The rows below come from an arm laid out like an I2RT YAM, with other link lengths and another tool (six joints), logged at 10 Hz.
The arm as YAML. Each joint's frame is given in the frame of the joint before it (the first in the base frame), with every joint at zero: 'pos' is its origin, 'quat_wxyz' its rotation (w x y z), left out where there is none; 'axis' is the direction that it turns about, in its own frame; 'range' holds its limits. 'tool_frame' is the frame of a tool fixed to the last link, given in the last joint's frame.
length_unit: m
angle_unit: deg
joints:
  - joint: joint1
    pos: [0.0, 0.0, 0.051]
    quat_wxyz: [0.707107, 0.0, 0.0, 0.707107]
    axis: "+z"
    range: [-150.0, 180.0]
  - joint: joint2
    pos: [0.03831, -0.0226, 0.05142]
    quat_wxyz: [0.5, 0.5, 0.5, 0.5]
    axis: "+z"
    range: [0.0, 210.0]
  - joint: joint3
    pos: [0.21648, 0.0, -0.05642]
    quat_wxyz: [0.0, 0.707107, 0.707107, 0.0]
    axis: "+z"
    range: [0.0, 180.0]
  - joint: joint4
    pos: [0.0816, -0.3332, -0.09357]
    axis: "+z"
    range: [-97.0, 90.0]
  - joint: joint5
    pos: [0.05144, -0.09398, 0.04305]
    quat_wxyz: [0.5, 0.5, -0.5, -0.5]
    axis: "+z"
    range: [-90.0, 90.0]
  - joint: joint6
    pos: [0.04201, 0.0, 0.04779]
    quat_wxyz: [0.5, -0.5, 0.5, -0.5]
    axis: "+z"
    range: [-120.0, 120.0]
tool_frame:
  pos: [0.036, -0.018, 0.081]
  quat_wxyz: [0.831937, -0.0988, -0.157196, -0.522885]
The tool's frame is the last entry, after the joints.
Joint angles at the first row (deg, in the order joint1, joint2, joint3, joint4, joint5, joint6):
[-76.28 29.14 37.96 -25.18 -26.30 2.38]
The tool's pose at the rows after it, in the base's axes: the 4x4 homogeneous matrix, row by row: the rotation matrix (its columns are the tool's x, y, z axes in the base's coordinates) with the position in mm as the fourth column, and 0 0 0 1 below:
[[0.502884 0.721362 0.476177 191.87], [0.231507 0.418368 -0.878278 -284.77], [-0.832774 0.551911 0.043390 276.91], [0 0 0 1]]
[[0.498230 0.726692 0.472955 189.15], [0.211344 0.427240 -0.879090 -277.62], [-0.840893 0.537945 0.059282 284.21], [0 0 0 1]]
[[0.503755 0.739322 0.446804 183.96], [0.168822 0.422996 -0.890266 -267.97], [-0.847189 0.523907 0.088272 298.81], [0 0 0 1]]
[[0.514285 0.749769 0.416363 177.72], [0.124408 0.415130 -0.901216 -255.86], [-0.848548 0.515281 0.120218 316.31], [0 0 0 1]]
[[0.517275 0.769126 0.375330 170.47], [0.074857 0.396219 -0.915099 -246.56], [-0.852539 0.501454 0.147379 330.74], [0 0 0 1]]
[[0.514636 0.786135 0.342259 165.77], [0.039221 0.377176 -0.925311 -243.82], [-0.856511 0.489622 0.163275 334.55], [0 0 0 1]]
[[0.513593 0.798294 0.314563 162.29], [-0.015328 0.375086 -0.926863 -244.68], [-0.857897 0.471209 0.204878 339.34], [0 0 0 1]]
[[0.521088 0.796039 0.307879 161.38], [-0.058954 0.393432 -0.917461 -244.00], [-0.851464 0.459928 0.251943 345.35], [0 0 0 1]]
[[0.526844 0.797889 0.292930 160.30], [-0.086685 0.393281 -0.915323 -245.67], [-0.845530 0.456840 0.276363 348.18], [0 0 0 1]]
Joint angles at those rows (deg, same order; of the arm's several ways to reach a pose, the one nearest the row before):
[-76.26 28.37 38.63 -27.27 -25.77 1.62]
[-76.28 26.35 38.83 -28.65 -25.38 0.98]
[-76.23 23.43 39.60 -30.51 -23.57 1.01]
[-76.24 20.41 40.89 -32.76 -21.72 1.40]
[-76.27 18.11 42.25 -34.74 -19.09 1.41]
[-76.21 16.54 42.16 -35.27 -16.85 1.22]
[-76.22 14.99 41.22 -33.50 -15.04 0.75]
[-76.25 13.52 40.14 -31.14 -14.78 0.62]
[-76.24 12.92 39.48 -29.58 -13.97 0.79]

